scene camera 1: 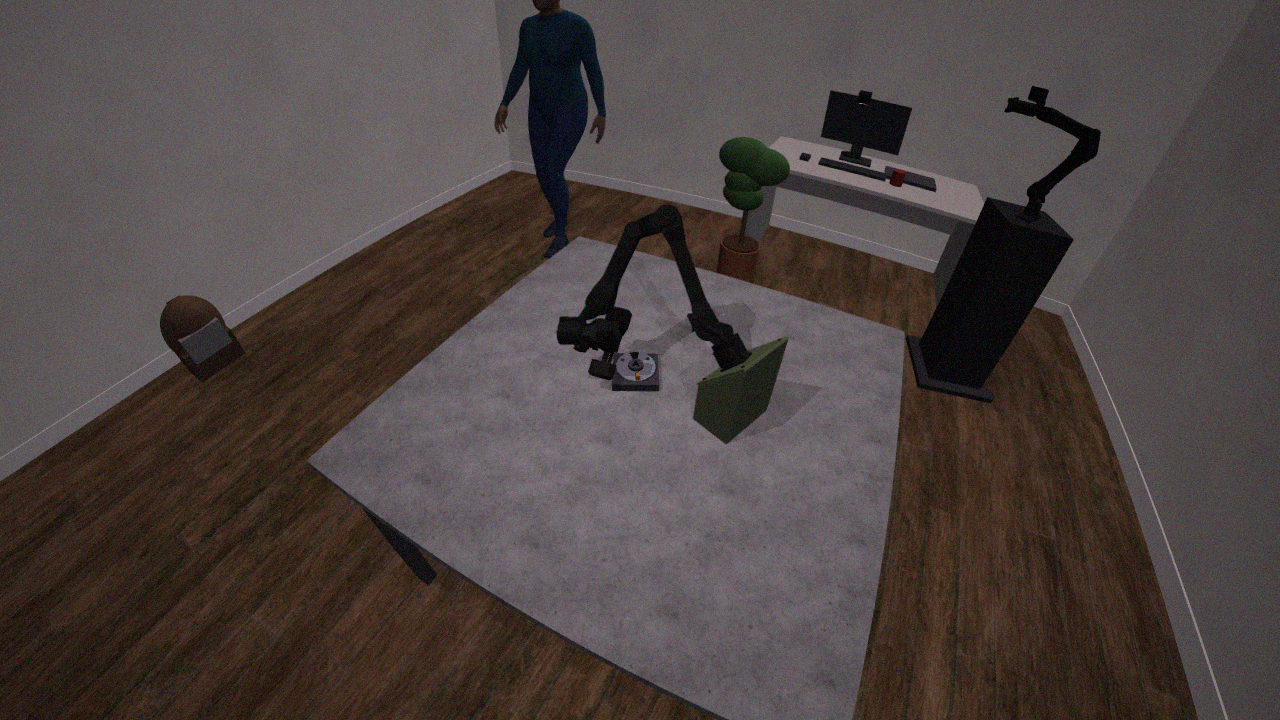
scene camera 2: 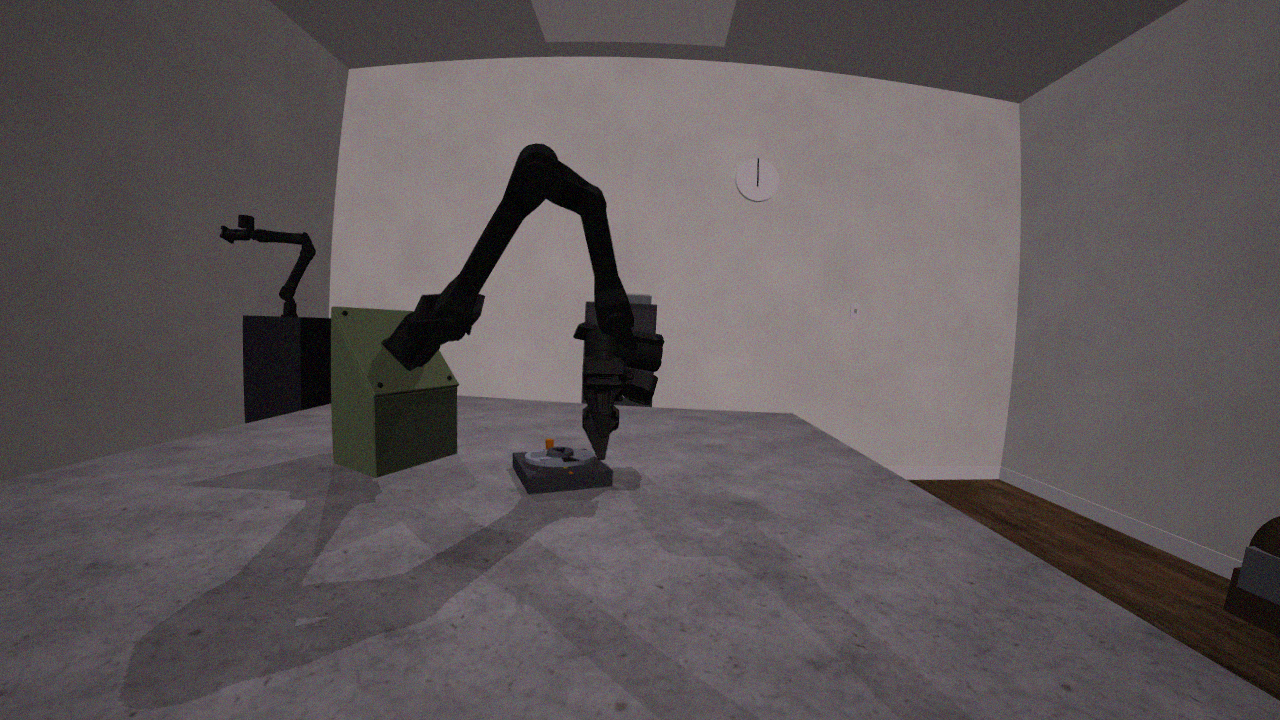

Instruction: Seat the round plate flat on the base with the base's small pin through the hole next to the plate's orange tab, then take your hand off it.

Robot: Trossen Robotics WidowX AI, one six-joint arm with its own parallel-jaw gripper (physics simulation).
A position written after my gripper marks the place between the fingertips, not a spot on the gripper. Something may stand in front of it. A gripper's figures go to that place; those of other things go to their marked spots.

Labels:
My gripper (scene camera 2: 602,449) is 0.66 m from the lens. A round light-grey plate (scene camera 2: 539,457): 0.67 m from the lens. A dark square base (scene camera 2: 536,479) is 0.62 m from the lens.

